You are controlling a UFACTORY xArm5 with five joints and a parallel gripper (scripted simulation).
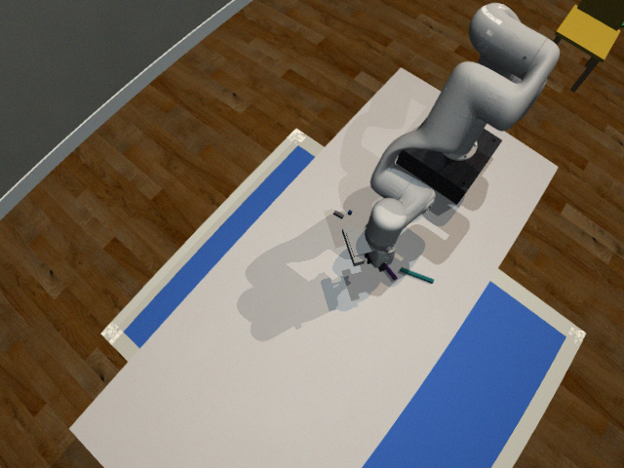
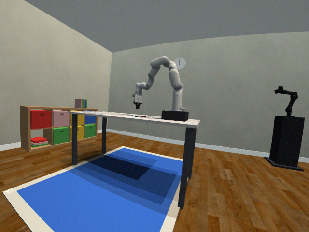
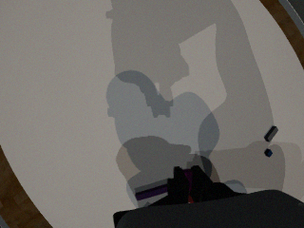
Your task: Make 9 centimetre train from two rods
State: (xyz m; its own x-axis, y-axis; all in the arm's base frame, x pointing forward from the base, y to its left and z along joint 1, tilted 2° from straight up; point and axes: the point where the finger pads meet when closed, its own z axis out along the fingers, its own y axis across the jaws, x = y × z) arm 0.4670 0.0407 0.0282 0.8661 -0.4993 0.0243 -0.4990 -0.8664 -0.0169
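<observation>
My hand is 10 cm above the red rod, 9 cm past it and 1 cm to the right of it. Also, from my hand: turquoise rod (12 cm to the left, 10 cm below, 8 cm behind); then magenta rod (2 cm below); then purple rod (10 cm below, 6 cm to the left, 3 cm behind).
</observation>
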